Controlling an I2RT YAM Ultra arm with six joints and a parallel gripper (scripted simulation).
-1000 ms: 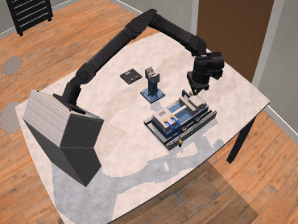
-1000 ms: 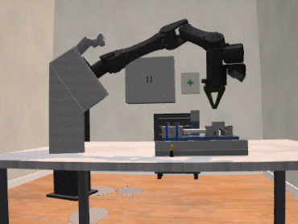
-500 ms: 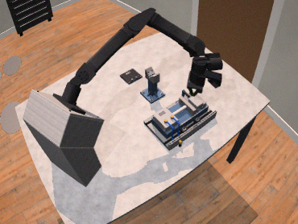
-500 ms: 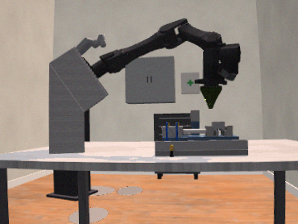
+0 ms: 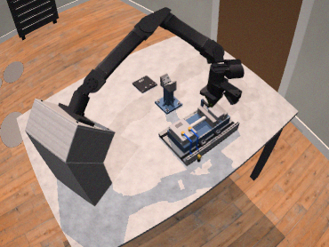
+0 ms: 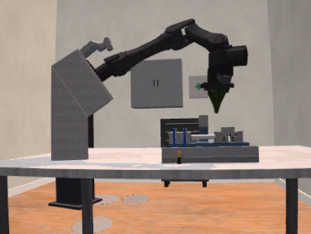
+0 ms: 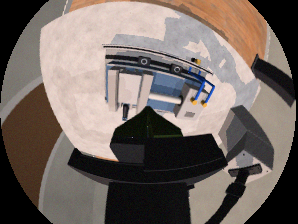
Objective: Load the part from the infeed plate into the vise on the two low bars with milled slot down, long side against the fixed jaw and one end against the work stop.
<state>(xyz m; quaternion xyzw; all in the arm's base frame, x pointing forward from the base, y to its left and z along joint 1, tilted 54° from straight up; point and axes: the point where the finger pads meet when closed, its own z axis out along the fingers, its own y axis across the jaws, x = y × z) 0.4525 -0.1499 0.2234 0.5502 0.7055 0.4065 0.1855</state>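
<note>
Now: the grey part 8 cm below my hand, 3 cm ahead of it and 1 cm to the left of it. Round my hand: fixed jaw (9 cm below, 6 cm ahead, 3 cm to the left); then moving jaw (9 cm below, 2 cm to the left); then air cylinder rod (9 cm below, 5 cm behind).
</note>
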